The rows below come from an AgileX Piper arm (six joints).
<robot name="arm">
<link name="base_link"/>
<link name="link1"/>
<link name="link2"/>
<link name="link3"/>
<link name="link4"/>
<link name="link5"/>
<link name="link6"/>
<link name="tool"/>
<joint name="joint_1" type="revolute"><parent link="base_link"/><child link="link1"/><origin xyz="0 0 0.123" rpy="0 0 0"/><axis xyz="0 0 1"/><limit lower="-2.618" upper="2.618"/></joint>
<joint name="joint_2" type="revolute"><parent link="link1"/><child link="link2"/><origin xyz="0 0 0" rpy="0 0 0"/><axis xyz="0 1 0"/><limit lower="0" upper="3.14"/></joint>
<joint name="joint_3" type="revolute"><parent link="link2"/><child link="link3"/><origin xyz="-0.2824 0 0.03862" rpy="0 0 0"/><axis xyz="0 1 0"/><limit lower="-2.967" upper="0"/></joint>
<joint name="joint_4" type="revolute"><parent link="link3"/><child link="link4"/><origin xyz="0.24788 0 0.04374" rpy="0 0 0"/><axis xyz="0.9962 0 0.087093"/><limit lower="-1.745" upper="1.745"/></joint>
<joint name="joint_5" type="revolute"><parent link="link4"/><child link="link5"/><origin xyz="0 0 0" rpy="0 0 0"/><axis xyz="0 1 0"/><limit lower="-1.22" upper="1.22"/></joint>
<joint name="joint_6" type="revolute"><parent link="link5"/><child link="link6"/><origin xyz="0.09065 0 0.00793" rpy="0 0 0"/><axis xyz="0.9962 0 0.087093"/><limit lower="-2.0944" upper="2.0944"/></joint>
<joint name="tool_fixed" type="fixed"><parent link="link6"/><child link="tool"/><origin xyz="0 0 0" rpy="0 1.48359 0"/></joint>
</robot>
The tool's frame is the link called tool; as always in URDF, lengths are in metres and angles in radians.
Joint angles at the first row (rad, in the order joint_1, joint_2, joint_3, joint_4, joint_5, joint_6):
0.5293, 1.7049, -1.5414, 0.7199, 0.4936, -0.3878
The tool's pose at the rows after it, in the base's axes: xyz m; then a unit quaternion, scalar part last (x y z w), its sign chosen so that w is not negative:
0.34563 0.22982 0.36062 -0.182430 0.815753 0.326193 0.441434
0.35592 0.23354 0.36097 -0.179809 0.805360 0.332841 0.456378
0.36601 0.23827 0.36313 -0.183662 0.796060 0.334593 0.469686
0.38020 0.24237 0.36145 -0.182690 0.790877 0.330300 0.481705
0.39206 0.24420 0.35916 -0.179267 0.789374 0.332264 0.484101
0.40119 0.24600 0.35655 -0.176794 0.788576 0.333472 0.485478
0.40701 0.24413 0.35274 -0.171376 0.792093 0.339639 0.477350
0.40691 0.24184 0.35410 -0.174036 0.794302 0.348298 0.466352
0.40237 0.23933 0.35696 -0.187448 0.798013 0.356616 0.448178
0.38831 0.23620 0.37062 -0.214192 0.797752 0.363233 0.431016
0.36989 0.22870 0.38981 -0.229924 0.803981 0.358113 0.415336
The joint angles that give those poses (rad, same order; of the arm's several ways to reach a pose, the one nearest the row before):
0.5204, 1.7326, -1.5631, 0.7497, 0.4600, -0.4169
0.5152, 1.7671, -1.5982, 0.8145, 0.4344, -0.4804
0.5129, 1.8051, -1.6499, 0.8443, 0.4245, -0.5210
0.5071, 1.8562, -1.7104, 0.8468, 0.4107, -0.5347
0.4967, 1.8992, -1.7625, 0.8565, 0.4175, -0.5390
0.4899, 1.9339, -1.8036, 0.8607, 0.4222, -0.5391
0.4771, 1.9529, -1.8206, 0.8789, 0.4422, -0.5390
0.4670, 1.9530, -1.8293, 0.8923, 0.4808, -0.5390
0.4580, 1.9419, -1.8311, 0.8951, 0.5443, -0.5390
0.4559, 1.9014, -1.8312, 0.8738, 0.6302, -0.5293
0.4559, 1.8412, -1.8312, 0.7949, 0.7131, -0.4552

